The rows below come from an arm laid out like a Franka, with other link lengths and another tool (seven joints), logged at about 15 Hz.
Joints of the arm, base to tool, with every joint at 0 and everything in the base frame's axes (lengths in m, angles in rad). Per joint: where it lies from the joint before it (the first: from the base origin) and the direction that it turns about. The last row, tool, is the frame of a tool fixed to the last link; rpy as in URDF.
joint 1: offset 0.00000 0.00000 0.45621 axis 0 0 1
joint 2: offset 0.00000 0.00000 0.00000 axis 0 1 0
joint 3: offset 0.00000 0.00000 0.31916 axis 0 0 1
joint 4: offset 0.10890 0.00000 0.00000 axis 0 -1 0
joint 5: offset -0.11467 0.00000 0.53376 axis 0 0 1
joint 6: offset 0.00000 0.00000 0.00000 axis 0 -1 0
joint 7: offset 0.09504 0.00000 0.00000 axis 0 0 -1
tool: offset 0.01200 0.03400 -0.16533 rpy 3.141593 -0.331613 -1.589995
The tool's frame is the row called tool.
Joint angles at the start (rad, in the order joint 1, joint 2, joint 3, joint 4, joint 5, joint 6, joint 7):
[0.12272 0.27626 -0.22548 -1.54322 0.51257 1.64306 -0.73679]
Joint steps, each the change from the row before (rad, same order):
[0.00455 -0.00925 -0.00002 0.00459 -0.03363 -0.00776 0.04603]
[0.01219 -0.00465 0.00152 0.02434 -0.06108 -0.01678 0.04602]
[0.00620 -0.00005 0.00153 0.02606 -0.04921 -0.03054 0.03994]
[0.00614 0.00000 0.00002 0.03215 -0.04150 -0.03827 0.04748]
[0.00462 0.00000 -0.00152 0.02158 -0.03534 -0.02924 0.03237]
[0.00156 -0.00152 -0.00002 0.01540 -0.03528 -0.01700 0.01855]
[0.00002 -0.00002 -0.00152 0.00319 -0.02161 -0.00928 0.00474]
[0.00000 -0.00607 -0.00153 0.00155 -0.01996 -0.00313 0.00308]
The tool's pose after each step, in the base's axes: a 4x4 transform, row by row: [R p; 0 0 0 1], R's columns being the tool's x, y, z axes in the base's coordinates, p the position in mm. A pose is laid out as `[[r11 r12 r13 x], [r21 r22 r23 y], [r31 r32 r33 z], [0 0 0 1]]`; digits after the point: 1 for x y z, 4 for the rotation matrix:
[[0.4697 -0.8811 0.0556 802.2], [-0.8774 -0.4589 0.1401 38.6], [-0.0979 -0.1146 -0.9886 577.1], [0 0 0 1]]
[[0.4620 -0.8857 0.0463 801.5], [-0.8856 -0.4579 0.0778 43.0], [-0.0477 -0.0769 -0.9959 589.2], [0 0 0 1]]
[[0.4533 -0.8910 0.0265 799.6], [-0.8913 -0.4526 0.0276 44.5], [-0.0126 -0.0361 -0.9993 599.2], [0 0 0 1]]
[[0.4357 -0.9001 0.0050 797.5], [-0.8999 -0.4358 -0.0174 45.9], [0.0179 0.0031 -0.9998 613.1], [0 0 0 1]]
[[0.4230 -0.9060 -0.0129 795.1], [-0.9050 -0.4217 -0.0557 44.7], [0.0450 0.0353 -0.9984 621.8], [0 0 0 1]]
[[0.4162 -0.9090 -0.0197 793.5], [-0.9061 -0.4129 -0.0925 41.3], [0.0759 0.0563 -0.9955 628.7], [0 0 0 1]]
[[0.4152 -0.9093 -0.0280 792.1], [-0.9050 -0.4097 -0.1143 37.1], [0.0925 0.0728 -0.9930 628.7], [0 0 0 1]]
[[0.4131 -0.9103 -0.0256 790.4], [-0.9038 -0.4064 -0.1337 32.7], [0.1113 0.0784 -0.9907 632.9], [0 0 0 1]]

